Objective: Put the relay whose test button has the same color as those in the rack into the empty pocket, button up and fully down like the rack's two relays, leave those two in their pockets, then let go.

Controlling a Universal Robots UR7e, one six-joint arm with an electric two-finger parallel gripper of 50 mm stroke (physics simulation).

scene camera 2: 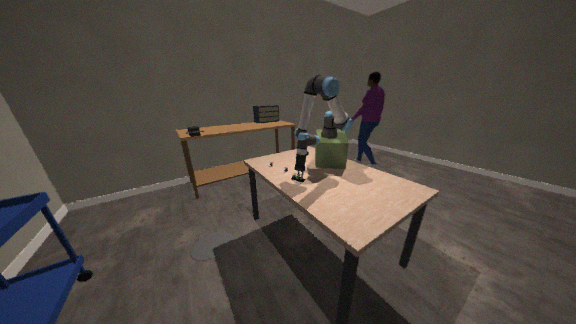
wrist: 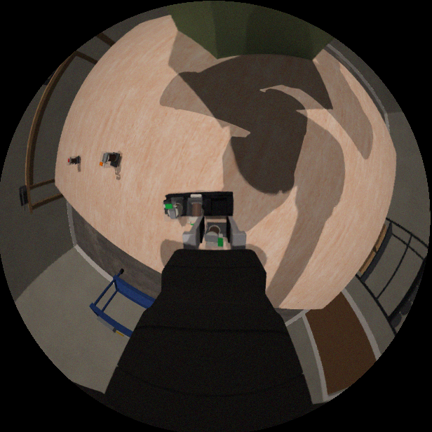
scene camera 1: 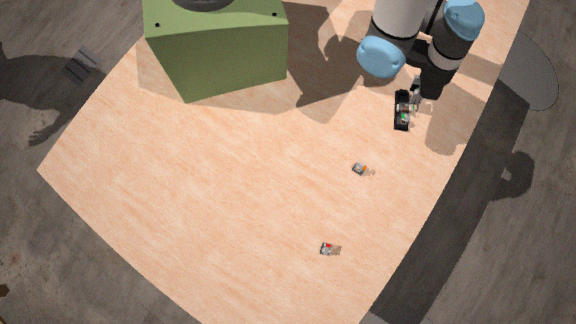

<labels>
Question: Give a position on a black rack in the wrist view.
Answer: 215,202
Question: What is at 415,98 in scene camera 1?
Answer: My gripper.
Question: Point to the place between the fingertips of my gripper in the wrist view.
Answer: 215,224
</labels>
